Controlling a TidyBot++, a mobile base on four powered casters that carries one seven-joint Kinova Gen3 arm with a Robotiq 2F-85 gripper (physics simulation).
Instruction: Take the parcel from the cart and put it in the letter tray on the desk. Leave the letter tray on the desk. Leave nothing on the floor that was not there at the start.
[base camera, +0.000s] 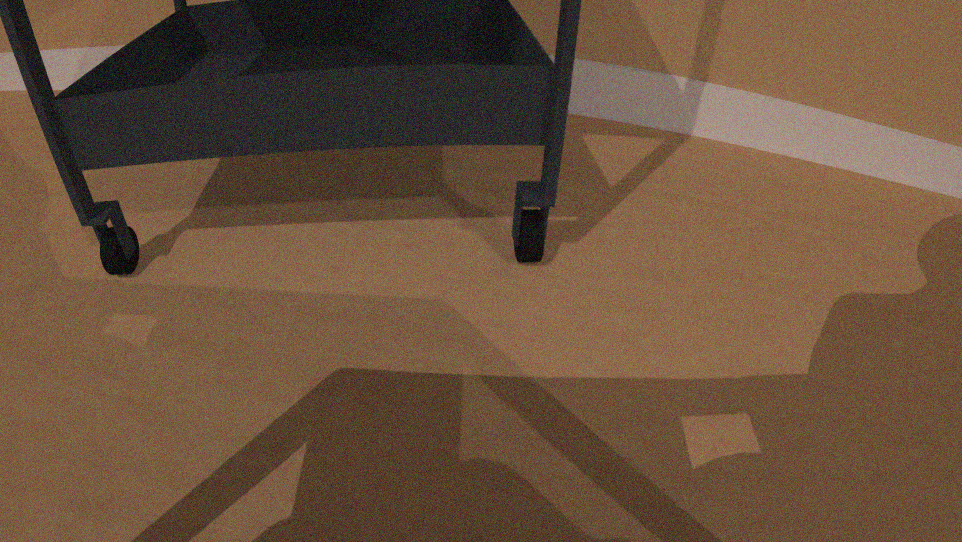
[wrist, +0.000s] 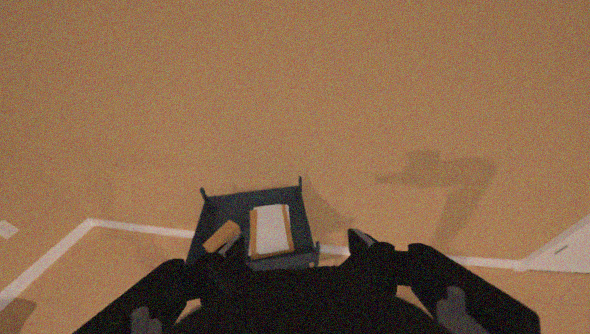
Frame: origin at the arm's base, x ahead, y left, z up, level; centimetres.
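Seen in the pictures: gripper, between the fingertips: (wrist: 296, 244).
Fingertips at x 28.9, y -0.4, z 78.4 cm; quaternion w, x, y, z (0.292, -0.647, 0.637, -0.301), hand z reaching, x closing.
Note:
Offsets run from my fingertips to a thing's top centre.
The dark grey cart (base camera: 309, 114) (wrist: 252, 193) stands in front of the base; its top tray shows in the wrist view, low and left of the middle. In that tray a plain orange-brown box {dy +28.2, dx +31.5, dz -46.6 cm} (wrist: 221, 236), seemingly the parcel, lies slanted at the left. A white, flat-topped thing with orange-brown long edges {dy +9.8, dx +36.6, dz -50.2 cm} (wrist: 272, 230) lies to its right. My gripper (wrist: 296, 244) is open, its fingers wide apart, and appears above the near side of the cart. The left finger partly covers the tray's near left corner. The desk and the letter tray do not show in either view.
The cart's near wheels (base camera: 119, 249) (base camera: 529, 234) stand on the brown floor. A white line (base camera: 807, 134) (wrist: 145, 229) runs across the floor past the cart. A white surface (wrist: 565, 250) shows at the right edge of the wrist view. Shadows cross the floor.

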